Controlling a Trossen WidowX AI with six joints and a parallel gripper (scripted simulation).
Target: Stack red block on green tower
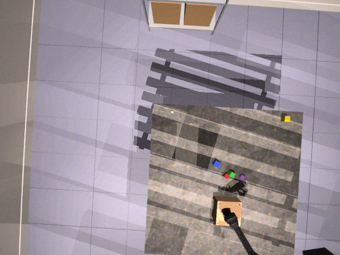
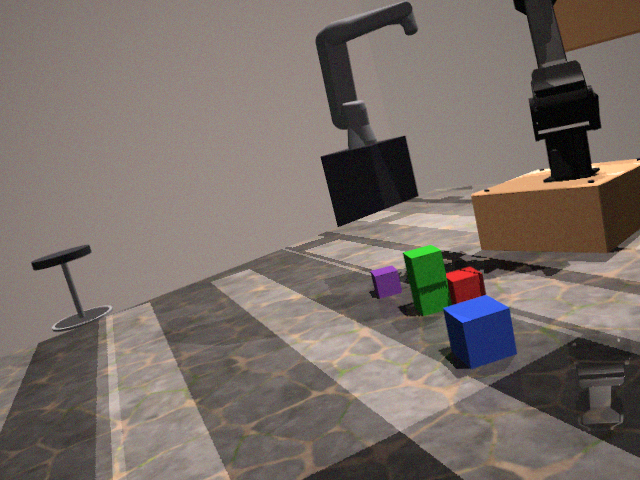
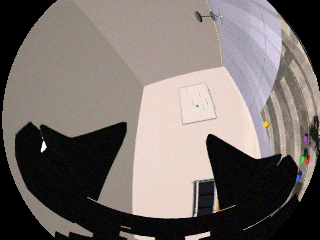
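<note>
My gripper tip is 73 cm above the red block, 35 cm short of it and 16 cm to the right of it. Round my gripper tip: blue block (73 cm below, 46 cm ahead, 23 cm to the left); purple block (73 cm below, 32 cm ahead, 3 cm to the left); yellow block (76 cm ahead, 73 cm below, 40 cm to the right).
</note>
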